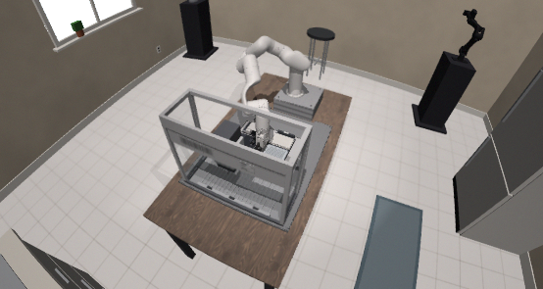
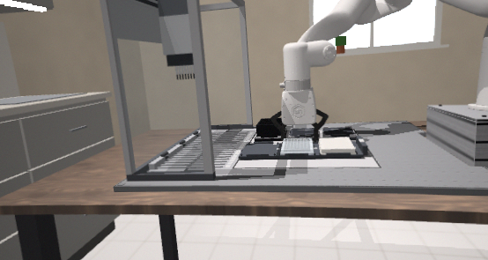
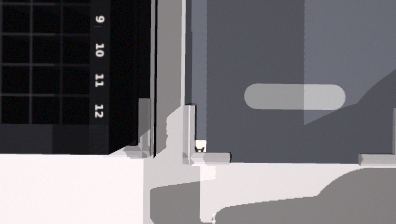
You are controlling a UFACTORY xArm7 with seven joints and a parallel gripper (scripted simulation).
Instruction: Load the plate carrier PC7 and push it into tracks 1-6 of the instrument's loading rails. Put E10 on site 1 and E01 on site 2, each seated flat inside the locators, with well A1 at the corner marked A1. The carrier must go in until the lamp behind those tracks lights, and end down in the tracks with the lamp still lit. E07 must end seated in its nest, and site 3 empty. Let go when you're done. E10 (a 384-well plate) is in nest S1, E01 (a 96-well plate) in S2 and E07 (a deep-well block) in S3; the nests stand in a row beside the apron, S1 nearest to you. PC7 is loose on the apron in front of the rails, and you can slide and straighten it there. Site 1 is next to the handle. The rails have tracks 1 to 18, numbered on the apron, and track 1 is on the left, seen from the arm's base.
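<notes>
Right now my hand is 10 mm past the pale apron, 10 mm to the right of it and 10 mm above it. From my hand the other things lie so: A1 tag: 30 mm ahead, 50 mm to the right; dark plate carrier PC7: 10 mm ahead, 80 mm to the left; white 96-well plate E01: 20 mm ahead, 80 mm to the left.
</notes>
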